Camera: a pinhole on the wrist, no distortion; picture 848 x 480 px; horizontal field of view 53.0 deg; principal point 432.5 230.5 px. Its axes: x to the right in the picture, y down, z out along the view. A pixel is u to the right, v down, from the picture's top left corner.
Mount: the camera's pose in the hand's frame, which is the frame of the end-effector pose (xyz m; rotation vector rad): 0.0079 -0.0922 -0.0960 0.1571 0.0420 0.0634
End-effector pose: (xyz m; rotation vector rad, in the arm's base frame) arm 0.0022 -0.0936 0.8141 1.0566 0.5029 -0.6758
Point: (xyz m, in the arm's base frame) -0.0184 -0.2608 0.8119
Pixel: 486 438
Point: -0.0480 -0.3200 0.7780
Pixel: 512 240
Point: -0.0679 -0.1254 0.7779
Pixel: 204 458
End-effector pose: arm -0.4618 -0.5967 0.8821 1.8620 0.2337 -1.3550
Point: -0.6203 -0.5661 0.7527
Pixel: 502 29
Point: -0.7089 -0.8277 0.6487
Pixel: 697 327
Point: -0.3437 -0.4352 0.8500
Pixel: behind the camera
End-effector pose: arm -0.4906 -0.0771 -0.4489 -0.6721 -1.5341 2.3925
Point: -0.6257 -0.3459 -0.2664
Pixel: 306 445
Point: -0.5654 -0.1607 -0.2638
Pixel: 312 233
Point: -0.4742 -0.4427 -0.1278
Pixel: outside the picture
